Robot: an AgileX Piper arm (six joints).
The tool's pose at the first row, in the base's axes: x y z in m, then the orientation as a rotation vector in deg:
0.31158, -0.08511, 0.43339, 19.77, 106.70, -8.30
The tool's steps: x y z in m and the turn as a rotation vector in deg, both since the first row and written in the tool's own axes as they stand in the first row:
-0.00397, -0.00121, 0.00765, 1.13, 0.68, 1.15
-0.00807, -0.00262, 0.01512, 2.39, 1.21, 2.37
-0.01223, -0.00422, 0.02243, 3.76, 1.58, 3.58
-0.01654, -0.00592, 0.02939, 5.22, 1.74, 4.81
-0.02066, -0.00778, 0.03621, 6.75, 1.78, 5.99
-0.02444, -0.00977, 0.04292, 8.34, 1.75, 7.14
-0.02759, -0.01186, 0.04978, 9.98, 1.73, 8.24
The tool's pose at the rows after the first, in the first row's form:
0.31927, -0.08898, 0.43465, 21.71, 107.12, -8.47
0.32678, -0.09301, 0.43607, 23.78, 107.36, -8.74
0.33410, -0.09719, 0.43759, 25.91, 107.41, -9.14
0.34111, -0.10139, 0.43935, 28.08, 107.23, -9.64
0.34789, -0.10567, 0.44096, 30.24, 106.92, -10.26
0.35444, -0.11000, 0.44228, 32.39, 106.52, -10.97
0.36091, -0.11435, 0.44294, 34.54, 106.11, -11.75

